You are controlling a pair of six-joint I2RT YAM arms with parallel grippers.
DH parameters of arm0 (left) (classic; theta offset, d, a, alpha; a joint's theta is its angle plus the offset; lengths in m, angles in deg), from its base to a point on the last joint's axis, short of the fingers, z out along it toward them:
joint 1: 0 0.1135 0.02 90
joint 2: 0 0 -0.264 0
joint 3: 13.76 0 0.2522 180
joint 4: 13.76 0 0.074 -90
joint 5: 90 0 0 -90
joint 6: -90 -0.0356 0 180
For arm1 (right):
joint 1: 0 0.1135 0.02 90
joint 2: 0 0 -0.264 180
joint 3: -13.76 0 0.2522 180
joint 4: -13.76 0 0.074 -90
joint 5: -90 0 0 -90
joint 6: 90 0.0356 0 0
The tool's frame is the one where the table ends.
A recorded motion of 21 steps. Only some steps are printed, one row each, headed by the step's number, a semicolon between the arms.
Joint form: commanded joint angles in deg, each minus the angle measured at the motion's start. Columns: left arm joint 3, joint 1, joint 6, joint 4, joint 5, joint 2; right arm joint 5, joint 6, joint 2, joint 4, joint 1, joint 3.
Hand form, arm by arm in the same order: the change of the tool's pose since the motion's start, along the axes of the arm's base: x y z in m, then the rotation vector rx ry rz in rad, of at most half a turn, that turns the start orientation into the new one. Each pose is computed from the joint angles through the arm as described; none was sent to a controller.
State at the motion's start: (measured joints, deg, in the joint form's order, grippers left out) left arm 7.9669 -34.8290 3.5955 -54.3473 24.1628 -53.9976; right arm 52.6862 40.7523 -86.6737 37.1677 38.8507 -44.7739
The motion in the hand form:
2: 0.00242 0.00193 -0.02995 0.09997 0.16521 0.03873; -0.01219 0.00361 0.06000 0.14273 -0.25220 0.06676
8: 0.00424 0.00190 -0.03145 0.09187 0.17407 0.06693; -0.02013 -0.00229 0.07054 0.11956 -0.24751 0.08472
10: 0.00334 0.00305 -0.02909 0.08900 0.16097 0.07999; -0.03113 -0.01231 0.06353 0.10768 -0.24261 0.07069
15: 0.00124 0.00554 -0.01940 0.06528 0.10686 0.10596; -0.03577 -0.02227 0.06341 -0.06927 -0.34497 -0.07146
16: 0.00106 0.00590 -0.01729 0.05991 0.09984 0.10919; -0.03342 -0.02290 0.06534 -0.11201 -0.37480 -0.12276
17: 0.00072 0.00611 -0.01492 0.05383 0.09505 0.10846; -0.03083 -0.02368 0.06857 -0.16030 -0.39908 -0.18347
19: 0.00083 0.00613 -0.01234 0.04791 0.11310 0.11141; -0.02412 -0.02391 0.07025 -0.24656 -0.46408 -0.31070
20: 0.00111 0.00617 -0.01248 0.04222 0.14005 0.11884; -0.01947 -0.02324 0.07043 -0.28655 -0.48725 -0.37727
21: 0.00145 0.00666 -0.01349 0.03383 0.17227 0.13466; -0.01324 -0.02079 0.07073 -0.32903 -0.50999 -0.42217
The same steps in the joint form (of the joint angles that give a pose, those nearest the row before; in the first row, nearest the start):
2: -1.87 0.64 0.61 5.81 -1.61 -3.12; 2.15 -4.88 4.86 2.10 1.75 -5.45
8: -1.99 0.65 1.24 4.41 -3.24 -4.33; 3.06 -6.46 8.09 -4.28 1.82 -6.24
10: -1.99 0.66 0.86 5.17 -3.97 -3.01; 2.24 -7.02 11.43 -4.93 1.80 -2.48
15: -1.74 0.67 -0.07 5.78 -5.41 0.32; -7.72 -22.61 15.81 -24.88 1.68 -4.68
16: -1.57 0.71 -0.08 6.04 -5.56 0.92; -11.30 -25.40 15.87 -27.99 1.60 -5.88
17: -1.34 0.71 0.04 6.50 -5.53 1.62; -15.54 -27.67 15.92 -31.22 1.56 -7.34
19: -0.74 0.68 0.96 8.43 -5.80 2.63; -24.42 -31.80 15.36 -33.88 1.58 -8.91
20: -0.53 0.64 2.18 9.60 -6.36 2.92; -28.90 -33.05 14.68 -34.34 1.58 -9.64
21: -0.48 0.64 3.67 10.62 -7.35 3.14; -32.29 -34.70 13.32 -35.32 1.54 -11.07

